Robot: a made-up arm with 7 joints.
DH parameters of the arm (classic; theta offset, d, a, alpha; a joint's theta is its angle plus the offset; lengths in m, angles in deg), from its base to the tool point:
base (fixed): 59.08 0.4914 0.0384 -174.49
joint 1: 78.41 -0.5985 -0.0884 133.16
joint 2: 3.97 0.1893 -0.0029 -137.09
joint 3: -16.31 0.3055 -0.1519 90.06
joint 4: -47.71 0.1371 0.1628 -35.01
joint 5: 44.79 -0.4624 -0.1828 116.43
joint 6: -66.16 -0.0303 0.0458 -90
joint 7: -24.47 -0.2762 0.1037 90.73
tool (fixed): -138.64 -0.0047 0 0
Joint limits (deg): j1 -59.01..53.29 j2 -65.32..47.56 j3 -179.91..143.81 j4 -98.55..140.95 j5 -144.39..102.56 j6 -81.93..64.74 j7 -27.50..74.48
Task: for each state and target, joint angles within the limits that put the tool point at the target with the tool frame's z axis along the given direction. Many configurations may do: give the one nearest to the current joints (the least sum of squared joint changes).
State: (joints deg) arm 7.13 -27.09 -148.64 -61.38 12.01 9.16 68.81
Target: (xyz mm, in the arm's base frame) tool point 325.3 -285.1 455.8 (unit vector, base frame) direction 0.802 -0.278 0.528
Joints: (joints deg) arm 34.23 -7.03 -120.10 -98.55 48.18 58.05 74.48
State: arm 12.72 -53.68 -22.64 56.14 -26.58 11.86 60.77
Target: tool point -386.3 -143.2 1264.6 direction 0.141 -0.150 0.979
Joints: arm 11.11 -55.51 -32.19 58.75 -30.17 6.86 57.85
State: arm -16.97 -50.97 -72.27 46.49 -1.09 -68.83 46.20
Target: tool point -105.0 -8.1 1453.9 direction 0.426 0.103 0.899
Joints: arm -0.72 -29.26 -76.08 64.70 4.26 -47.58 71.36
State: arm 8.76 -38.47 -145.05 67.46 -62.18 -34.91 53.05
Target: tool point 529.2 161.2 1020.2 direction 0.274 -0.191 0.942
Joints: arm -21.81 -20.55 -140.56 49.75 -72.05 -64.40 31.89
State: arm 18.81 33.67 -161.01 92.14 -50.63 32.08 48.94
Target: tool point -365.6 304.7 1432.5 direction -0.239 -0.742 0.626
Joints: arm -33.00 40.31 -179.91 113.25 -32.34 -5.17 33.88
